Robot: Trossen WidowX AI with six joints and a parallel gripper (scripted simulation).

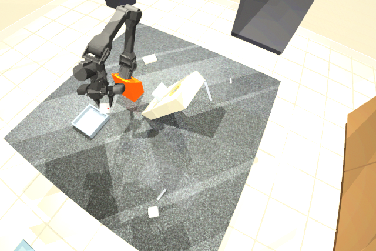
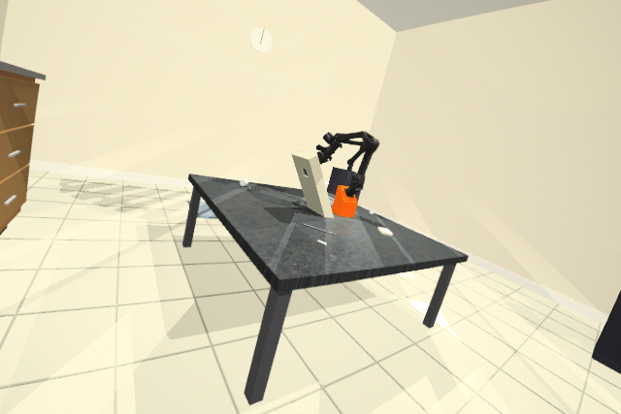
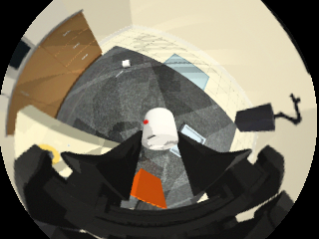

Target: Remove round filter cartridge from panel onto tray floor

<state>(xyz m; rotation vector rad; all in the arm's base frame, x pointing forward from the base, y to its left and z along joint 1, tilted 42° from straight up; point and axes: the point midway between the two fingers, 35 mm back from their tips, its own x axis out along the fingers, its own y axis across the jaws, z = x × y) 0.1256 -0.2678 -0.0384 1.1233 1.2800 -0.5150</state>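
The pale blue tray lies 260 mm below my gripper tip, 190 mm behind it and 40 mm to the right of it. The rest, counted from my gripper tip: short rod 380 mm ahead, 260 mm below, 150 mm to the right; white round filter cartridge right at my gripper tip; cream service panel 240 mm to the left, 170 mm ahead, 90 mm below.
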